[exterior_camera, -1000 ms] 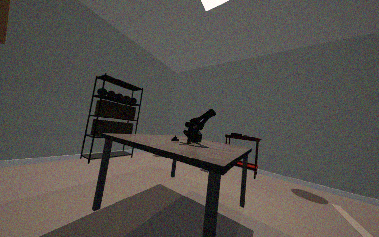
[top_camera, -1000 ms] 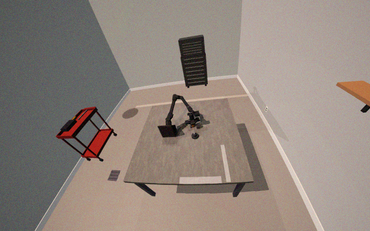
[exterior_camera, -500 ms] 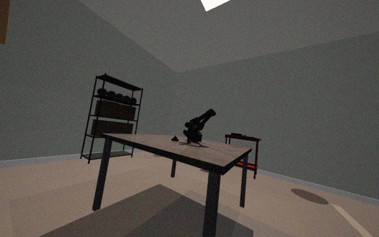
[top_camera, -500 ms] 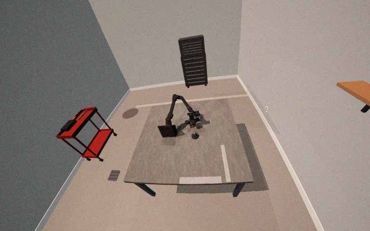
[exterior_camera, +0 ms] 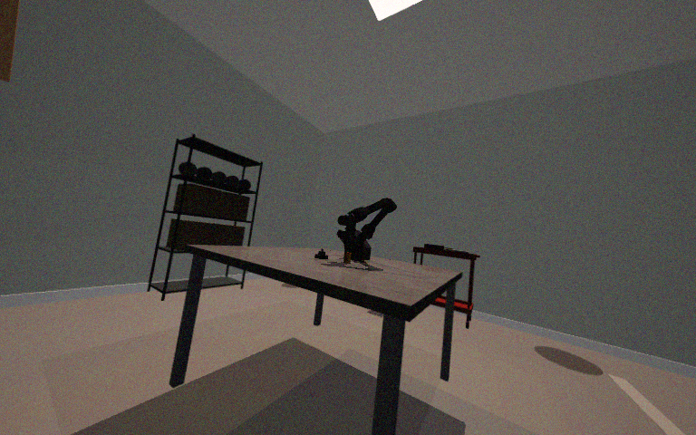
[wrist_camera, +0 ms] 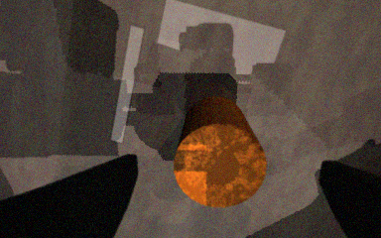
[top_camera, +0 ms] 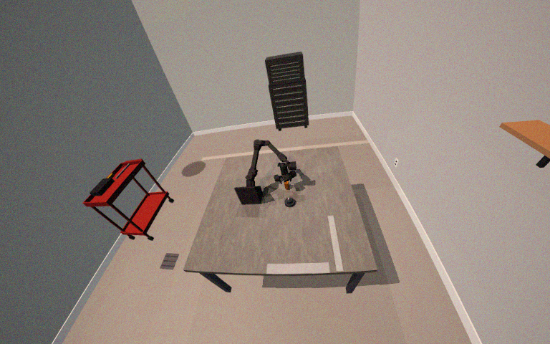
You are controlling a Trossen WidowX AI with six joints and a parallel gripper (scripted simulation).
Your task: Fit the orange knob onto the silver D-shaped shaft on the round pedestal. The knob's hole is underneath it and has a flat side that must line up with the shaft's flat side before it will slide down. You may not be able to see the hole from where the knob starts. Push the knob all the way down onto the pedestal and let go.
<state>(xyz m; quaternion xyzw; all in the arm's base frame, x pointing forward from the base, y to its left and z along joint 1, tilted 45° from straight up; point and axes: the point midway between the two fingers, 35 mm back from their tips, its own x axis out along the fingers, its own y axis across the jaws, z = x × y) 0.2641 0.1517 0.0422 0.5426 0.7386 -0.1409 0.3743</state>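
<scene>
The orange knob is 2 cm below my gripper tip. Round my gripper tip: dark round pedestal 17 cm to the right, 5 cm ahead, 3 cm below.
</scene>
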